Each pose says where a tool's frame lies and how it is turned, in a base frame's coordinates. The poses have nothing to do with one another.
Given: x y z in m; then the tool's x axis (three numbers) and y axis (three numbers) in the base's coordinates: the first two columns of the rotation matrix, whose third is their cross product.
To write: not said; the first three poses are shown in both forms.
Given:
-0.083, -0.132, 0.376, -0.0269, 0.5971, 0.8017, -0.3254, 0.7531, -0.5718
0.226, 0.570, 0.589, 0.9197, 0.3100, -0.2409, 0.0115, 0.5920, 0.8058
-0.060, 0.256, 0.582, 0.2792, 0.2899, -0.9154, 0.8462, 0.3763, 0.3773
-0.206, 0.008, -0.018, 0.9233, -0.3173, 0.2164, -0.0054, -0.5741, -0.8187
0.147, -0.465, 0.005, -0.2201, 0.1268, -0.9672, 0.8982, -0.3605, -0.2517
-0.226, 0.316, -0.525, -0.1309, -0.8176, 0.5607, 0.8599, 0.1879, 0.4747
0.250, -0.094, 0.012, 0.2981, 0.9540, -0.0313, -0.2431, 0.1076, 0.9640
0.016, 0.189, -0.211, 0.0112, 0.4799, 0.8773, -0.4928, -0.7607, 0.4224
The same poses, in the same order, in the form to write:
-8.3, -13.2, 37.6, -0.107, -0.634, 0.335, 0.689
22.6, 57.0, 58.9, 0.443, 0.181, 0.085, 0.874
-6.0, 25.6, 58.2, 0.511, 0.556, -0.226, 0.615
-20.6, 0.8, -1.8, -0.870, 0.093, -0.172, 0.452
14.7, -46.5, 0.5, 0.542, 0.473, -0.622, 0.310
-22.6, 31.6, -52.5, -0.026, -0.400, -0.637, 0.659
25.0, -9.4, 1.2, 0.481, 0.369, 0.463, 0.646
1.6, 18.9, -21.1, 0.621, -0.005, 0.703, 0.346

